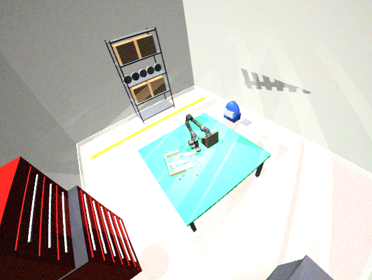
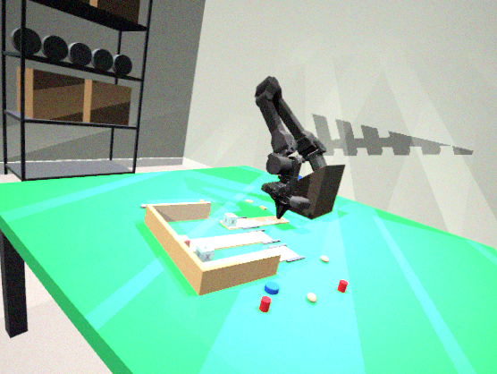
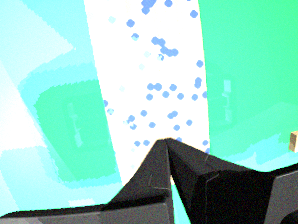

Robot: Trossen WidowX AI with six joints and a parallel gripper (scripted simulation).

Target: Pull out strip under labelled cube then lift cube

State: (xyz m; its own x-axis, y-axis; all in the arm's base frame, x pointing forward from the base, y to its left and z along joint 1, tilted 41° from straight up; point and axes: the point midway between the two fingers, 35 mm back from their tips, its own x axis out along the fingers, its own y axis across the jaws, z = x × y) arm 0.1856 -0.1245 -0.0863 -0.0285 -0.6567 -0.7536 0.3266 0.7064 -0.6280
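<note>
Now: gripper tip 90 mm short of the blue-dotted strip and 30 mm to the left of it. The rest, counted from my gripper tip: blue disc 360 mm ahead, 190 mm to the left.
</note>
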